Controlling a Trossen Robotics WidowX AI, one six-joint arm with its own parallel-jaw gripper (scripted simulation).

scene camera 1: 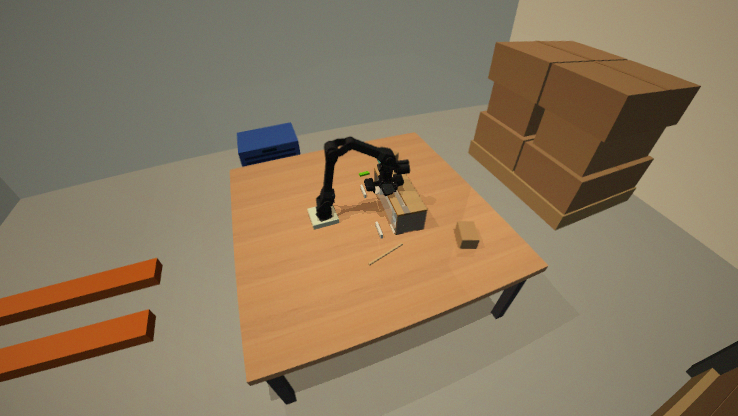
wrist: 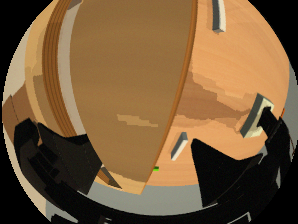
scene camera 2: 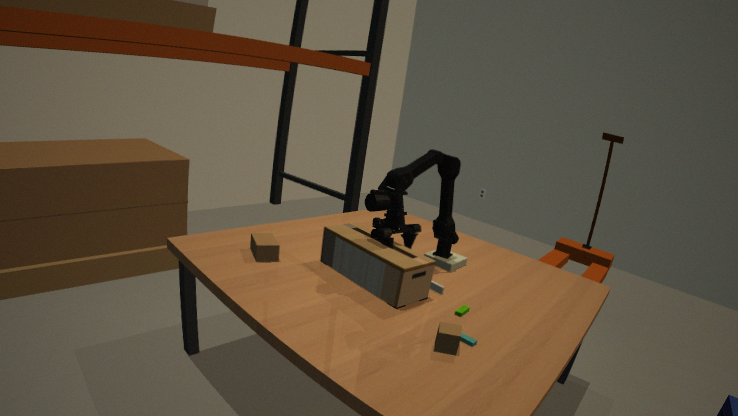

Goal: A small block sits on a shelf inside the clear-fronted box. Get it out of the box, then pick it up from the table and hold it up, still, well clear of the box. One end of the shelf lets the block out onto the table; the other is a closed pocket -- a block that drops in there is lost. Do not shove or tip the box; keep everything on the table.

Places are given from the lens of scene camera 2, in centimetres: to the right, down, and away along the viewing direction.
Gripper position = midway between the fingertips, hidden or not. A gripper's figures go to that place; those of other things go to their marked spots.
gripper [scene camera 2: 398, 256]: 10, 16, 136
cube [scene camera 2: 448, 336]: 20, 32, 96
